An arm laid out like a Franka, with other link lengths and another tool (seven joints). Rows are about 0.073 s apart.
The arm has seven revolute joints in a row. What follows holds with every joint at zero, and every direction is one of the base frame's. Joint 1 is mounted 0.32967 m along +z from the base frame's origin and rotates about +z. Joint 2 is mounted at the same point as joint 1 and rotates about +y. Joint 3 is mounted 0.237 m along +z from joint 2 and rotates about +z. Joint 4 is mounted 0.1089 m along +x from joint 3 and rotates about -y. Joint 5 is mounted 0.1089 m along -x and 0.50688 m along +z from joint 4 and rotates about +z. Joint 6 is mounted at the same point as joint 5 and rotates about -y. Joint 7 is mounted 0.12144 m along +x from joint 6 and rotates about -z. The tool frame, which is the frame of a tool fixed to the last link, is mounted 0.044 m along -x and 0.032 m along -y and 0.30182 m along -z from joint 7; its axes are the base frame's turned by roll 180, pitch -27.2 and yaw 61.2 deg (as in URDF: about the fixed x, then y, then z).
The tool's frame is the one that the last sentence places.
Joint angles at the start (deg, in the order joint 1, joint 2, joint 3, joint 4, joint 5, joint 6, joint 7):
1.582 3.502 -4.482 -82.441 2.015 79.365 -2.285
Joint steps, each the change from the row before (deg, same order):
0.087 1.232 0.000 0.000 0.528 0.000 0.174
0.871 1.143 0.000 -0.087 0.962 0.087 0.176
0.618 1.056 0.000 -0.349 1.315 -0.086 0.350
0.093 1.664 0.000 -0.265 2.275 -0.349 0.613
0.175 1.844 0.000 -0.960 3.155 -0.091 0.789
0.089 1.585 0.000 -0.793 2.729 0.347 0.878
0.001 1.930 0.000 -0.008 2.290 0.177 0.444
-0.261 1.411 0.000 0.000 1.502 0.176 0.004
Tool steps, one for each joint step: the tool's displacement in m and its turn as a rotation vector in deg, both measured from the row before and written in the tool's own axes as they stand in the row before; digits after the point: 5 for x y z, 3 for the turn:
-0.00249 0.00090 0.01481 1.127 -0.175 0.628
0.00652 -0.00394 0.01975 1.595 0.131 -0.072
0.00390 -0.00506 0.02057 1.843 0.309 0.503
-0.00026 -0.00454 0.02564 2.528 0.833 1.637
-0.00096 -0.00623 0.03491 3.316 1.271 2.202
-0.00078 -0.00252 0.02877 2.338 1.322 2.055
-0.00151 0.00078 0.02398 2.050 1.057 1.614
-0.00397 0.00336 0.01486 1.370 0.766 1.109

